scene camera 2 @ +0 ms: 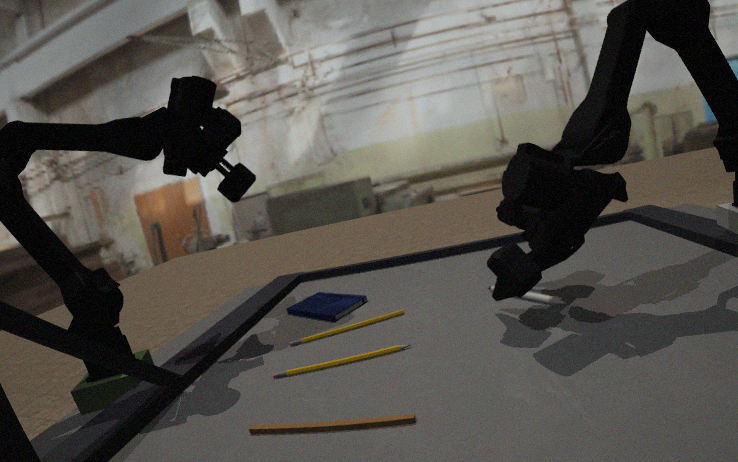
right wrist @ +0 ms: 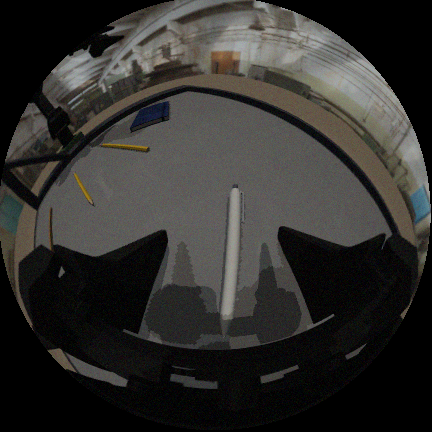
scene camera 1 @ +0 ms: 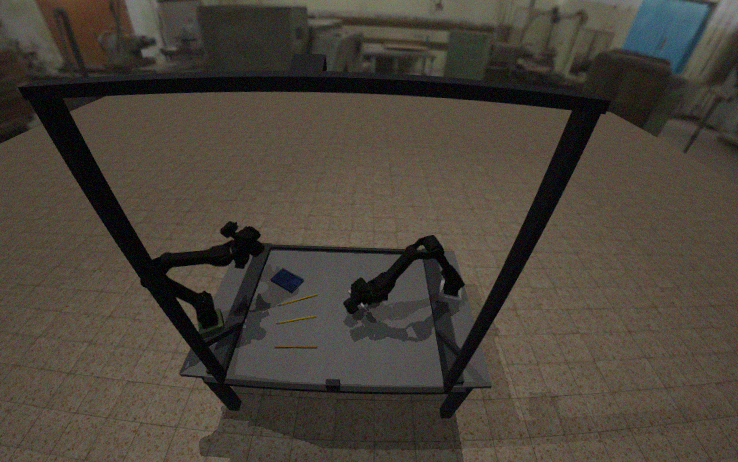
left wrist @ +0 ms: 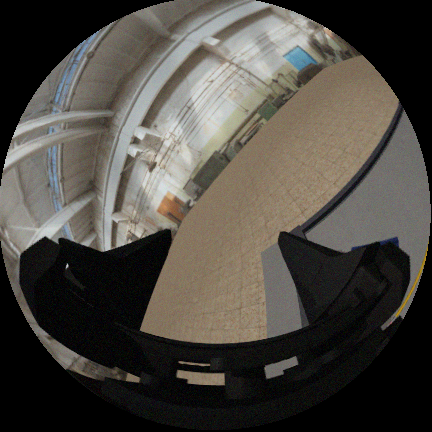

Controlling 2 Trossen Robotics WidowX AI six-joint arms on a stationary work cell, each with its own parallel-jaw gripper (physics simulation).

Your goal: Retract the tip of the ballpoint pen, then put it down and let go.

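Where they show: left gripper, fingertip midpoint: (scene camera 2: 221,163) (left wrist: 226,236); right gripper, fingertip midpoint: (right wrist: 223,234); left arm's base at its link origin: (right wrist: 68,141) (scene camera 1: 209,320); right arm's base at its link origin: (scene camera 1: 450,289).
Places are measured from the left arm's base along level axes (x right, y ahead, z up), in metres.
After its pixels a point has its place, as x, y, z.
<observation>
The white ballpoint pen (right wrist: 233,250) {0.166, 0.630, -0.029} (scene camera 2: 538,296) {0.201, 0.632, -0.030} lies on the grey table. In the right wrist view its dark button end points up the picture, its clip is on the right side and its tapered tip points down between the fingers. Whether the writing point is out is too dark to tell. My right gripper (right wrist: 223,234) {0.158, 0.619, -0.018} (scene camera 2: 514,280) {0.158, 0.619, -0.018} is open and empty, low over the pen, with one finger on each side of it in the right wrist view. In scene camera 2 a finger hides part of the pen. My left gripper (left wrist: 226,236) {-0.178, 0.259, 0.282} is open and empty, raised at the table's left edge.
A blue notebook (scene camera 1: 287,280) {-0.088, 0.380, -0.028} (scene camera 2: 326,306) {-0.072, 0.377, -0.028} (right wrist: 151,116) {-0.058, 0.410, -0.028} lies at the back left. Two yellow pencils (scene camera 2: 348,327) {0.042, 0.385, -0.034} (scene camera 2: 343,361) {0.143, 0.347, -0.035} and a thin brown stick (scene camera 2: 332,424) {0.266, 0.301, -0.033} lie left of the pen. Dark frame posts (scene camera 1: 98,185) {0.263, 0.004, 0.812} (scene camera 1: 522,239) {0.690, 0.723, 0.714} rise at the table's sides.
</observation>
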